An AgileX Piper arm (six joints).
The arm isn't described. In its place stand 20 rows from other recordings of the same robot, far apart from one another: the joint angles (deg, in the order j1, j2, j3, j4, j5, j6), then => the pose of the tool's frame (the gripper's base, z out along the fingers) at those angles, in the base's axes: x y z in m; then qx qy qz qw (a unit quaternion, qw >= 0).
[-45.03, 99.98, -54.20, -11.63, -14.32, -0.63] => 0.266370 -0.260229 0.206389 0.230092 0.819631 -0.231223 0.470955
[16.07, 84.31, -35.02, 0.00, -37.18, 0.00] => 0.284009 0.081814 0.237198 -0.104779 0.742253 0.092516 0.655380
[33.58, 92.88, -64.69, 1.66, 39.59, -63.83] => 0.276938 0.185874 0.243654 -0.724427 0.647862 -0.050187 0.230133
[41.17, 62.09, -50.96, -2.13, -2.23, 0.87] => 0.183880 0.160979 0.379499 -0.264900 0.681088 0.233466 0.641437
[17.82, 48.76, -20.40, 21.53, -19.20, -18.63] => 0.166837 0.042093 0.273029 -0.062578 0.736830 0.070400 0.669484
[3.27, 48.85, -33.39, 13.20, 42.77, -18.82] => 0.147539 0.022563 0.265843 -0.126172 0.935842 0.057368 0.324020
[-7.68, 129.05, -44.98, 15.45, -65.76, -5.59] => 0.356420 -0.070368 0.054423 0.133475 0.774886 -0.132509 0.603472
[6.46, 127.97, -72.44, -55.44, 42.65, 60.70] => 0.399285 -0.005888 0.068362 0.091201 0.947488 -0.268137 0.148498
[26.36, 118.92, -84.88, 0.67, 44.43, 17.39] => 0.381505 0.189880 0.161761 -0.073852 0.986848 0.057863 0.131638
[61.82, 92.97, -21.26, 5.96, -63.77, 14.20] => 0.131668 0.227817 0.176541 -0.247679 0.682122 0.409363 0.552981
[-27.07, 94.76, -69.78, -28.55, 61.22, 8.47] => 0.269658 -0.180621 0.255375 0.197968 0.951234 -0.233644 0.037049
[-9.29, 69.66, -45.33, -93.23, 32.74, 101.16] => 0.243803 -0.089671 0.316221 0.276709 0.740467 -0.236283 0.565076
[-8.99, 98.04, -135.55, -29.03, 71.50, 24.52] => 0.309529 -0.091367 0.546741 0.290365 0.783663 -0.176514 0.520002
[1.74, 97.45, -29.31, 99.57, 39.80, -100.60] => 0.246163 0.064944 0.126240 -0.099711 0.899293 0.328154 0.271374
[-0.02, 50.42, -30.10, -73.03, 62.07, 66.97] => 0.132355 -0.076946 0.286302 0.257967 0.787209 -0.412723 0.378702
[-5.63, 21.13, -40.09, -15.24, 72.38, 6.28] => 0.027499 -0.025620 0.317440 0.103426 0.920882 -0.130402 0.352526
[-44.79, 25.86, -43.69, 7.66, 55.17, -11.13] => 0.050964 -0.036562 0.350394 0.259770 0.834651 -0.166894 0.456097
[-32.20, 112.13, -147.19, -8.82, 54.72, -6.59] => 0.338674 -0.226735 0.525882 0.178042 0.768881 -0.274795 0.549191
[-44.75, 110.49, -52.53, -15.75, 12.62, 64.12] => 0.238956 -0.244479 0.104686 0.715238 0.664264 -0.021472 0.216164
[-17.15, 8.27, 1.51, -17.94, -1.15, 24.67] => 0.065724 -0.019693 0.196976 0.148877 0.714150 -0.059844 0.681355
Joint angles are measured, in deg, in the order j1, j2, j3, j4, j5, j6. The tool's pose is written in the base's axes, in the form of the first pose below.
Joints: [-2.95, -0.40, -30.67, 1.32, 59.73, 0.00]
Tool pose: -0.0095, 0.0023, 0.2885, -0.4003, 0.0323, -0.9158, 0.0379, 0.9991, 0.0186
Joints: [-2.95, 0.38, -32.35, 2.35, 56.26, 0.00]
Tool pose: -0.0090, 0.0036, 0.3018, -0.3291, 0.0398, -0.9435, 0.0268, 0.9991, 0.0328
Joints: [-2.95, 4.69, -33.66, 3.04, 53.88, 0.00]
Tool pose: 0.0031, 0.0037, 0.3120, -0.3390, 0.0488, -0.9395, 0.0218, 0.9988, 0.0440
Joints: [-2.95, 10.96, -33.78, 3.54, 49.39, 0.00]
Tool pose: 0.0264, 0.0029, 0.3177, -0.3657, 0.0591, -0.9288, 0.0226, 0.9983, 0.0546
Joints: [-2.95, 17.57, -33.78, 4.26, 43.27, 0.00]
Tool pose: 0.0527, 0.0019, 0.3222, -0.3731, 0.0734, -0.9249, 0.0245, 0.9973, 0.0693
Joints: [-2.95, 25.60, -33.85, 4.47, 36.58, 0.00]
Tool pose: 0.0847, -0.0001, 0.3228, -0.3929, 0.0829, -0.9158, 0.0335, 0.9966, 0.0759
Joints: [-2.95, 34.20, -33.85, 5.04, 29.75, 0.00]
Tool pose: 0.1187, -0.0021, 0.3175, -0.4200, 0.0980, -0.9022, 0.0442, 0.9952, 0.0876
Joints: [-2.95, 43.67, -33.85, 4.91, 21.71, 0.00]
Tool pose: 0.1555, -0.0051, 0.3062, -0.4418, 0.1024, -0.8913, 0.0585, 0.9946, 0.0853
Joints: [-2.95, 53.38, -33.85, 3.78, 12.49, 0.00]
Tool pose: 0.1917, -0.0086, 0.2897, -0.4499, 0.0876, -0.8888, 0.0679, 0.9957, 0.0638
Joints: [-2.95, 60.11, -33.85, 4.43, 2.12, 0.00]
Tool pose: 0.2177, -0.0110, 0.2805, -0.3913, 0.0975, -0.9151, 0.0793, 0.9942, 0.0720
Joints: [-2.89, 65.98, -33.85, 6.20, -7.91, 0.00]
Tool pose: 0.2390, -0.0134, 0.2718, -0.3208, 0.1233, -0.9391, 0.0993, 0.9904, 0.0961
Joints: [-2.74, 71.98, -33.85, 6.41, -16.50, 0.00]
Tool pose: 0.2580, -0.0152, 0.2587, -0.2775, 0.1204, -0.9531, 0.1085, 0.9897, 0.0935
